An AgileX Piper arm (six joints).
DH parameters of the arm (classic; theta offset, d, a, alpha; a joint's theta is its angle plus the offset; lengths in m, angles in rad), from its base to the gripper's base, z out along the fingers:
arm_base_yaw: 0 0.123 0 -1.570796
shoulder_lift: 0.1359 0 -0.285 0
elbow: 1.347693 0 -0.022 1.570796
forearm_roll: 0 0.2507 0 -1.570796
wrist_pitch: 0 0 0 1.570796
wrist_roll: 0 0.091 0 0
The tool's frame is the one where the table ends.
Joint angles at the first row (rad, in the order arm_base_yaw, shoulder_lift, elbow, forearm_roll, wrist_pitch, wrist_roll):
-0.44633 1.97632 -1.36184 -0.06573 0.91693 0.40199
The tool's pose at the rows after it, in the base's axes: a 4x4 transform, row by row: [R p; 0 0 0 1], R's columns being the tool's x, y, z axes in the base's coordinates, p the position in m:
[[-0.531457, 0.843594, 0.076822, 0.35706], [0.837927, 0.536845, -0.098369, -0.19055], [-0.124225, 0.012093, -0.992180, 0.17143], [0, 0, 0, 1]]
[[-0.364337, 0.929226, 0.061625, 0.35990], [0.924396, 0.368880, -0.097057, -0.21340], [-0.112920, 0.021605, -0.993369, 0.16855], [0, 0, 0, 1]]
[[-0.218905, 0.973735, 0.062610, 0.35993], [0.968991, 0.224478, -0.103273, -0.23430], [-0.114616, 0.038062, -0.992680, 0.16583], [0, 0, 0, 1]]
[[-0.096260, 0.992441, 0.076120, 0.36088], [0.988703, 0.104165, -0.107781, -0.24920], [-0.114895, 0.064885, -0.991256, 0.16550], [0, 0, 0, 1]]
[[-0.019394, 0.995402, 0.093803, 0.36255], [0.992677, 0.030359, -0.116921, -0.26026], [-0.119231, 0.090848, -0.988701, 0.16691], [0, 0, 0, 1]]
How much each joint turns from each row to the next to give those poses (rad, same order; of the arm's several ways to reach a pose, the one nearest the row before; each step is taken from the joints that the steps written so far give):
-0.03221 0.06195 -0.11051 0.00310 0.06216 0.15629
-0.04510 0.05336 -0.07980 0.00000 0.03809 0.14244
-0.04205 0.03994 -0.05836 0.00001 0.01205 0.10940
-0.02898 0.02801 -0.04800 0.00832 0.00446 0.09010
-0.01948 0.02000 -0.04089 0.00598 -0.00002 0.05314

